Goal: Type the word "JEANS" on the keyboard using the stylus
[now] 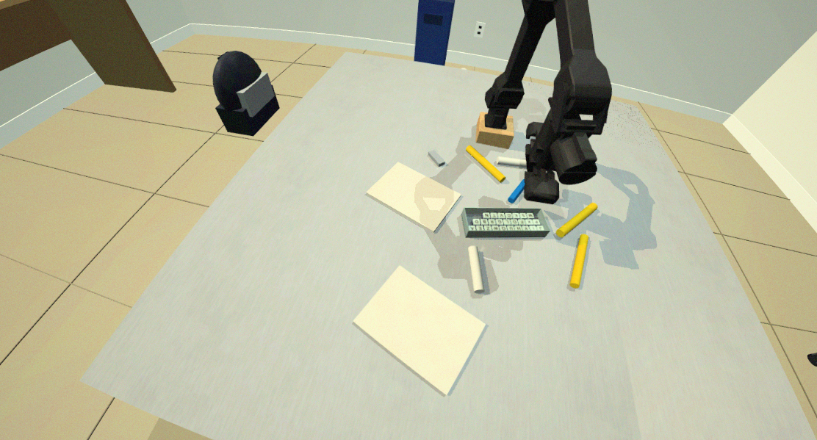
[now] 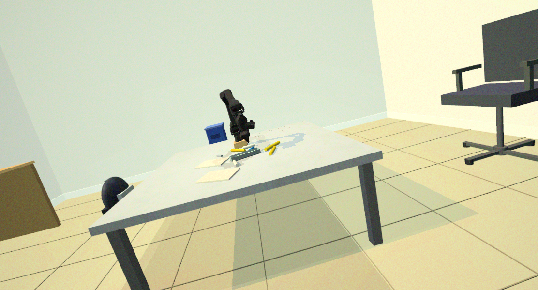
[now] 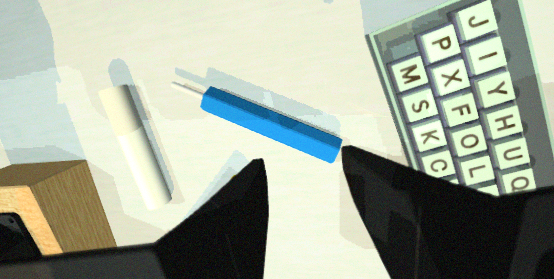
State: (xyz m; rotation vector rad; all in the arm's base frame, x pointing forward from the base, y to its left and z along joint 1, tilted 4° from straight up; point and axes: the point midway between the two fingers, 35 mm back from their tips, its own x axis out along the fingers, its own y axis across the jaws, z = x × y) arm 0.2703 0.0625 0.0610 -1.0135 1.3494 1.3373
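The stylus lies 70 mm below my gripper tip, 60 mm behind it and 20 mm to the left of it. The rest, counted from my gripper tip: grey block 220 mm to the right, 100 mm behind, 70 mm below.
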